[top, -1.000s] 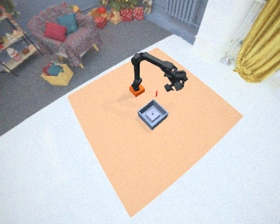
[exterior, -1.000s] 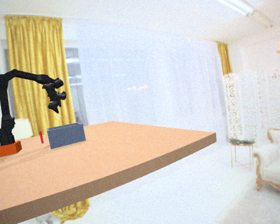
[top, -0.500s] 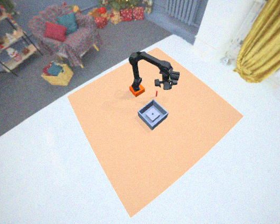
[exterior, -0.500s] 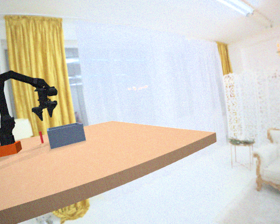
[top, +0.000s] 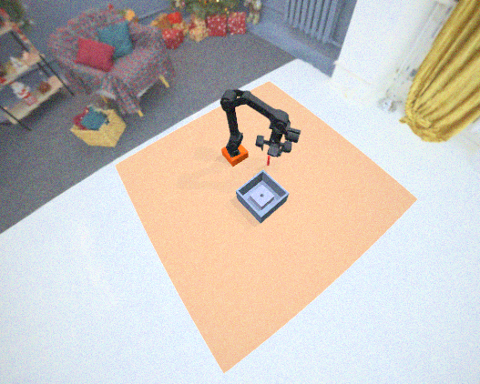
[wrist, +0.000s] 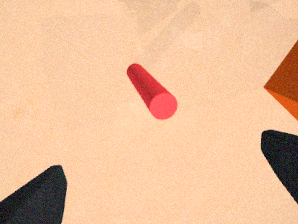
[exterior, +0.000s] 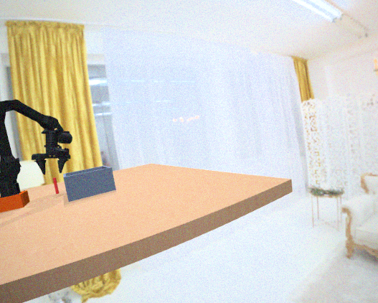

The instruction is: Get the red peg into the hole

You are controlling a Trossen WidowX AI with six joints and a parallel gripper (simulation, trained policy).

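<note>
My gripper tip is 6 cm above the red peg, 1 cm to the left of it and 1 cm short of it. Round my gripper tip: grey box: 19 cm ahead, 16 cm to the right, 7 cm below; then plate: 19 cm ahead, 16 cm to the right, 5 cm below.
</note>
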